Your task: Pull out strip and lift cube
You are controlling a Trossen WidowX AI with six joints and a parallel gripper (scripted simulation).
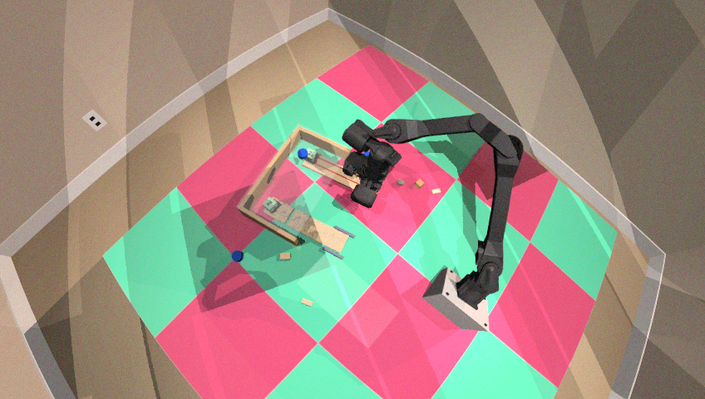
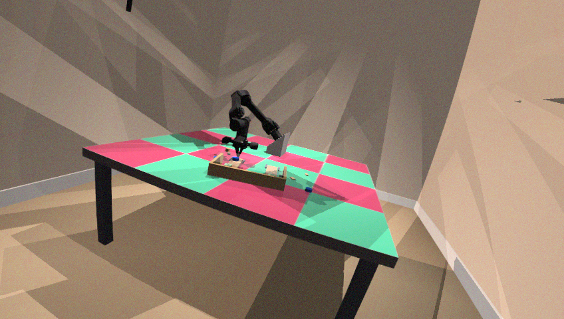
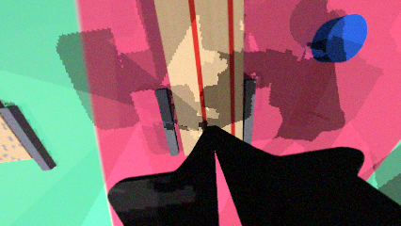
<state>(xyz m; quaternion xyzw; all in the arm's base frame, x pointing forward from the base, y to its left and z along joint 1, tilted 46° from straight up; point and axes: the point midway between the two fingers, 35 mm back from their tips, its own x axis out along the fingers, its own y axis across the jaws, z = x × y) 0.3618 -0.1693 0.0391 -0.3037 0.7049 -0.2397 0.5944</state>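
Right now my gripper tip is 6 cm past the grey pebble and 7 cm to the left of it. Round my gripper tip: speckled strip 5 cm ahead, 20 cm to the left, 1 cm below.
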